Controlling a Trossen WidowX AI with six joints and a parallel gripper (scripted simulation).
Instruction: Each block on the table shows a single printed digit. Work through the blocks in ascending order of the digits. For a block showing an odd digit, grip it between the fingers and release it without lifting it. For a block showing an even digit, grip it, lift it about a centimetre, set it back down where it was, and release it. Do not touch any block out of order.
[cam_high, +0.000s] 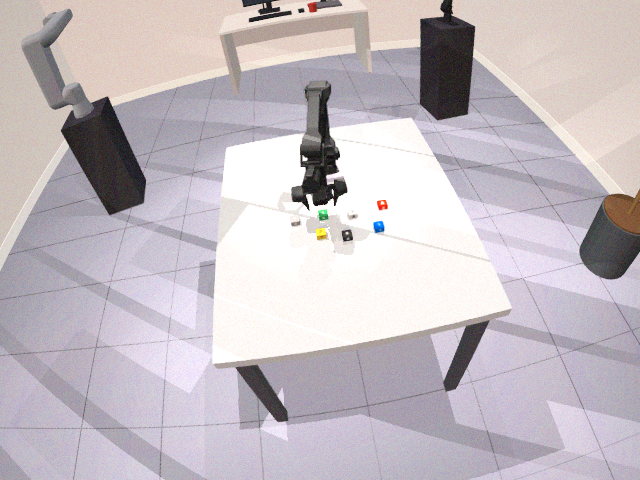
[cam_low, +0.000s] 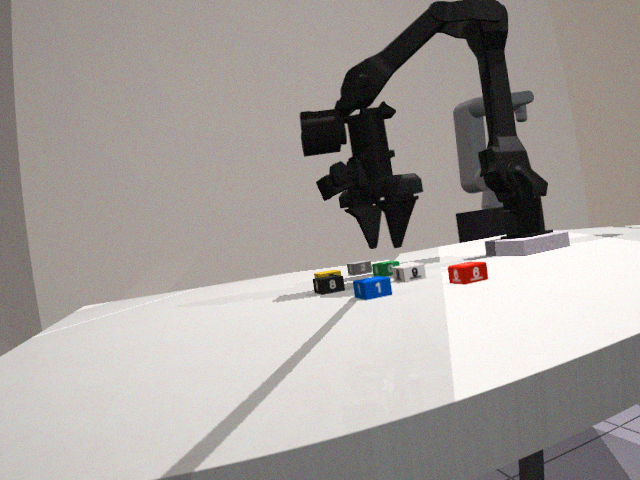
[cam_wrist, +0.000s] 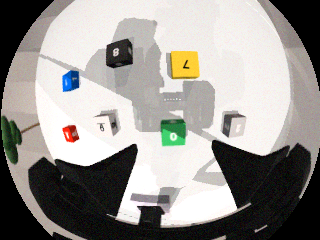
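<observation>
Now: the green block 3 cm below my gripper tip. From my gripper tip the other things lie so: grey block 10 cm to the right, 3 cm below, 1 cm behind; yellow block 9 cm ahead, 3 cm to the right, 3 cm below; white-grey block 10 cm to the left, 4 cm ahead, 3 cm below.
</observation>
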